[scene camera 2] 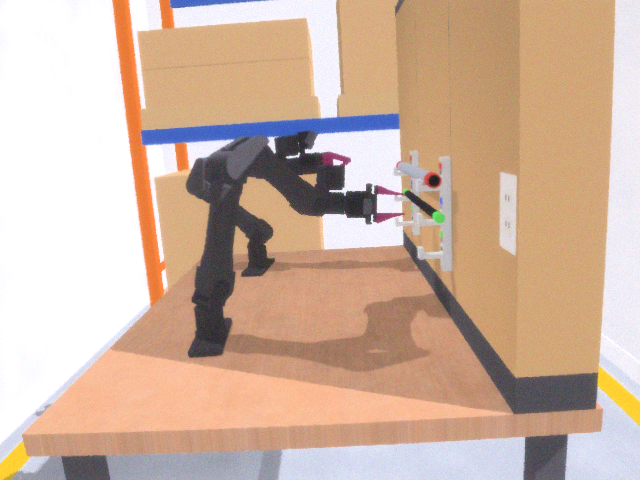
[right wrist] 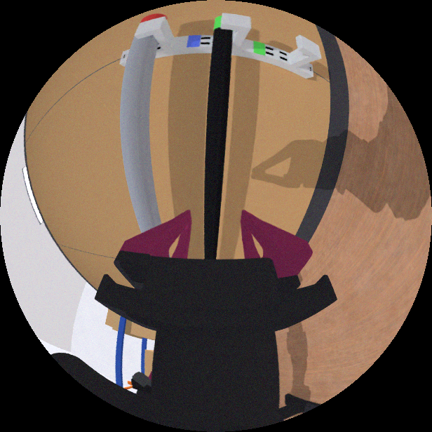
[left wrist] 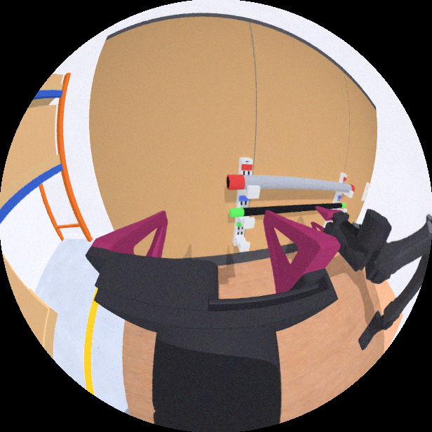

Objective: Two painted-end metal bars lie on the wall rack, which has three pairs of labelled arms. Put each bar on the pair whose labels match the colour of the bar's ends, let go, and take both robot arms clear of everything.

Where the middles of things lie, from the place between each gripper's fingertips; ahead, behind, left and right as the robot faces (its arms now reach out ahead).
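Grey bar (right wrist: pixel 135 90): 170 mm ahead of my left hand, 290 mm to the right of it, 20 mm below it. Also from my left hand: black bar (right wrist: pixel 220 62), 180 mm ahead, 300 mm to the right, 100 mm below; white socket plate (scene camera 2: pixel 508 181), 230 mm ahead, 860 mm to the right, 40 mm below.
Relative to the black bar, my right hand is 4 cm short of it. Counted from my right hand, the grey bar is 3 cm ahead and 8 cm above, and the white socket plate is 9 cm ahead, 57 cm to the right and 6 cm above.
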